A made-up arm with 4 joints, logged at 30 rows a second.
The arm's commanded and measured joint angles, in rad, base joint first. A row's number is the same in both.
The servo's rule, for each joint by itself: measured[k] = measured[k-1] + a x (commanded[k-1-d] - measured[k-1]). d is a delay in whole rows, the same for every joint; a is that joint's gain. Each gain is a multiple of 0.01, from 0.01 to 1. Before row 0 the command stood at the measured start. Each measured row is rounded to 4 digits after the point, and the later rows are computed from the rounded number. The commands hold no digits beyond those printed.
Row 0, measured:
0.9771, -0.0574, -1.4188, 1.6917
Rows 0 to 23, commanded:
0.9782, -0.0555, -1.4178, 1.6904
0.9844, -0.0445, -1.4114, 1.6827
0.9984, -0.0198, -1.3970, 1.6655
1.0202, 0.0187, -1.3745, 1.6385
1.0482, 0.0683, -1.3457, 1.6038
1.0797, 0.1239, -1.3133, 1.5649
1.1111, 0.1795, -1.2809, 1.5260
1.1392, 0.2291, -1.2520, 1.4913
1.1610, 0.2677, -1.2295, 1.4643
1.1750, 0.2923, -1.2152, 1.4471
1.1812, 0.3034, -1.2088, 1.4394
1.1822, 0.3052, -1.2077, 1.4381
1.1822, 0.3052, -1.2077, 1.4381
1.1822, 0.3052, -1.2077, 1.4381
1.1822, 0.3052, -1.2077, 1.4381
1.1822, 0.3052, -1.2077, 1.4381
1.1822, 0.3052, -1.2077, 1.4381
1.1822, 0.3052, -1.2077, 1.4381
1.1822, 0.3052, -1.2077, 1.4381
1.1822, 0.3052, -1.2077, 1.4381
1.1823, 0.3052, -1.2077, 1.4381
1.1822, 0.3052, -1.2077, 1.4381
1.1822, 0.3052, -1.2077, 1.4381
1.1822, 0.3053, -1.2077, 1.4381
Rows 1 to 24, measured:
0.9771, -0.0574, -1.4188, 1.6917
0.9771, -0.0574, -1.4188, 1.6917
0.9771, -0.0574, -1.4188, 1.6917
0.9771, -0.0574, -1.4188, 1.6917
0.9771, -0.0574, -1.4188, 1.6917
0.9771, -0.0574, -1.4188, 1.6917
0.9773, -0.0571, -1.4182, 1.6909
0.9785, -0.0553, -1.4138, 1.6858
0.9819, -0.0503, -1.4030, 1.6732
0.9884, -0.0406, -1.3848, 1.6517
0.9986, -0.0254, -1.3598, 1.6220
1.0124, -0.0045, -1.3300, 1.5866
1.0292, 0.0213, -1.2986, 1.5490
1.0479, 0.0504, -1.2688, 1.5132
1.0671, 0.0808, -1.2436, 1.4829
1.0854, 0.1104, -1.2254, 1.4607
1.1017, 0.1374, -1.2148, 1.4475
1.1154, 0.1609, -1.2103, 1.4417
1.1268, 0.1811, -1.2086, 1.4395
1.1362, 0.1985, -1.2080, 1.4386
1.1440, 0.2134, -1.2078, 1.4383
1.1505, 0.2263, -1.2077, 1.4382
1.1559, 0.2373, -1.2077, 1.4381
1.1604, 0.2468, -1.2077, 1.4381
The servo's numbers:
d 6
a 0.17 0.14 0.64 0.62

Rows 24 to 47, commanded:
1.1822, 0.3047, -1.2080, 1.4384
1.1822, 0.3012, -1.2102, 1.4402
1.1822, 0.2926, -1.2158, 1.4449
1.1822, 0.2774, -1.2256, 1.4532
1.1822, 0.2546, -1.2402, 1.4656
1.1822, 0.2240, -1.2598, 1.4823
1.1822, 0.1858, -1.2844, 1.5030
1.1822, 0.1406, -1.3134, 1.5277
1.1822, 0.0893, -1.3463, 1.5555
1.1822, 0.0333, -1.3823, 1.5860
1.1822, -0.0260, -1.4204, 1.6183
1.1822, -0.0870, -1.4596, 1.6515
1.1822, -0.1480, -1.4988, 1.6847
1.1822, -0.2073, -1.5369, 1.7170
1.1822, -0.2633, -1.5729, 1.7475
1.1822, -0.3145, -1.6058, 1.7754
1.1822, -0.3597, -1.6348, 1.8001
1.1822, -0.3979, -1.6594, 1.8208
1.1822, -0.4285, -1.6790, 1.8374
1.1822, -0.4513, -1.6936, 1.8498
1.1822, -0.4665, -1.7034, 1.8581
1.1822, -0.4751, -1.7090, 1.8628
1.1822, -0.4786, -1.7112, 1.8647
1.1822, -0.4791, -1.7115, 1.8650
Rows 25 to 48, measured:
1.1641, 0.2550, -1.2077, 1.4381
1.1672, 0.2620, -1.2077, 1.4381
1.1698, 0.2680, -1.2077, 1.4381
1.1719, 0.2732, -1.2077, 1.4381
1.1737, 0.2777, -1.2077, 1.4381
1.1751, 0.2816, -1.2077, 1.4381
1.1763, 0.2848, -1.2079, 1.4383
1.1773, 0.2871, -1.2094, 1.4395
1.1781, 0.2879, -1.2135, 1.4428
1.1788, 0.2864, -1.2212, 1.4492
1.1794, 0.2819, -1.2334, 1.4594
1.1799, 0.2738, -1.2503, 1.4736
1.1803, 0.2615, -1.2721, 1.4918
1.1806, 0.2446, -1.2985, 1.5141
1.1809, 0.2229, -1.3291, 1.5398
1.1811, 0.1964, -1.3631, 1.5684
1.1813, 0.1653, -1.3998, 1.5993
1.1815, 0.1300, -1.4381, 1.6317
1.1816, 0.0911, -1.4769, 1.6646
1.1817, 0.0493, -1.5153, 1.6971
1.1818, 0.0055, -1.5522, 1.7283
1.1819, -0.0393, -1.5865, 1.7575
1.1820, -0.0842, -1.6174, 1.7839
1.1820, -0.1281, -1.6443, 1.8068

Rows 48 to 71, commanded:
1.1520, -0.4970, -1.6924, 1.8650
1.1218, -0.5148, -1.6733, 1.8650
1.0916, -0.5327, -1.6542, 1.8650
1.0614, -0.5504, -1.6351, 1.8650
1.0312, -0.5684, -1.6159, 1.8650
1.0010, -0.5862, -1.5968, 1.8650
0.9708, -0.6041, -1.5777, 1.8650
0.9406, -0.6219, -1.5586, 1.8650
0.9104, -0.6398, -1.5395, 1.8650
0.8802, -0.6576, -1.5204, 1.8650
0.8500, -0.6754, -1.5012, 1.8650
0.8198, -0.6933, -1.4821, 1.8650
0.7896, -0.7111, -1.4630, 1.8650
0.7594, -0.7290, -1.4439, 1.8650
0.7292, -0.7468, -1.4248, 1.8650
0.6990, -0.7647, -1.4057, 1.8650
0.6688, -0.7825, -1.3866, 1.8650
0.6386, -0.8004, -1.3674, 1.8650
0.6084, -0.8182, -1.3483, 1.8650
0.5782, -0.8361, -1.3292, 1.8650
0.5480, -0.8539, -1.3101, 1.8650
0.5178, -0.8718, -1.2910, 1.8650
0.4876, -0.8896, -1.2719, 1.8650
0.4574, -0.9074, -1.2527, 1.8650
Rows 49 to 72, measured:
1.1820, -0.1702, -1.6665, 1.8258
1.1820, -0.2096, -1.6838, 1.8407
1.1820, -0.2456, -1.6963, 1.8515
1.1820, -0.2777, -1.7044, 1.8585
1.1820, -0.3058, -1.7088, 1.8623
1.1820, -0.3301, -1.7105, 1.8640
1.1769, -0.3535, -1.6989, 1.8646
1.1675, -0.3761, -1.6825, 1.8648
1.1546, -0.3980, -1.6644, 1.8649
1.1388, -0.4193, -1.6456, 1.8650
1.1205, -0.4402, -1.6266, 1.8650
1.1002, -0.4606, -1.6075, 1.8650
1.0782, -0.4807, -1.5884, 1.8650
1.0548, -0.5005, -1.5693, 1.8650
1.0303, -0.5200, -1.5502, 1.8650
1.0048, -0.5393, -1.5311, 1.8650
0.9785, -0.5584, -1.5120, 1.8650
0.9515, -0.5773, -1.4929, 1.8650
0.9240, -0.5960, -1.4738, 1.8650
0.8960, -0.6146, -1.4547, 1.8650
0.8676, -0.6331, -1.4356, 1.8650
0.8389, -0.6515, -1.4165, 1.8650
0.8100, -0.6698, -1.3974, 1.8650
0.7809, -0.6881, -1.3782, 1.8650

